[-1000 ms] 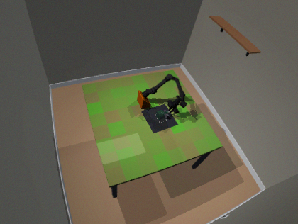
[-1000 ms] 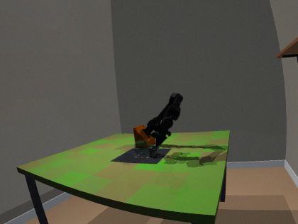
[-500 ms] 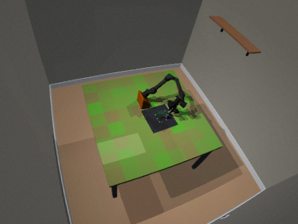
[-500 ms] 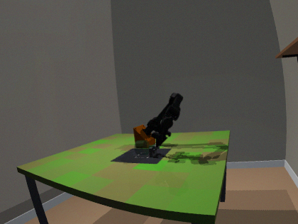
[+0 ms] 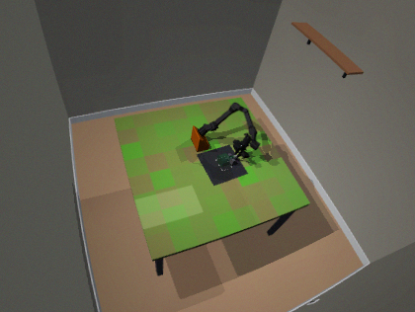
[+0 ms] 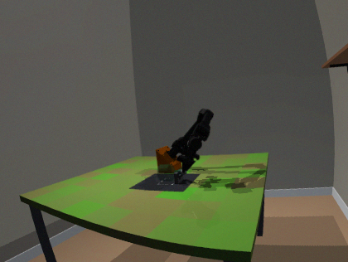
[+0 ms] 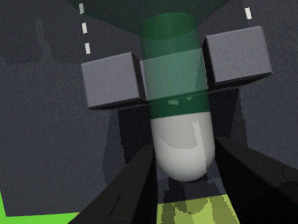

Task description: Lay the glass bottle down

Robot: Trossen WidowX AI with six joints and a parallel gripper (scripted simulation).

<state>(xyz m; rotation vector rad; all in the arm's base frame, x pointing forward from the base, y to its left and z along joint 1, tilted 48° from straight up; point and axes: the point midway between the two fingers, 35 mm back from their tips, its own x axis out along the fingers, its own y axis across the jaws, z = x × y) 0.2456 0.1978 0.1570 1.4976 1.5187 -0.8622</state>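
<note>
Right now my gripper tip is 5 cm to the left of the green glass bottle and 1 cm short of it. Round my gripper tip: dark mat: 11 cm to the right, 6 cm below, 2 cm ahead.
</note>
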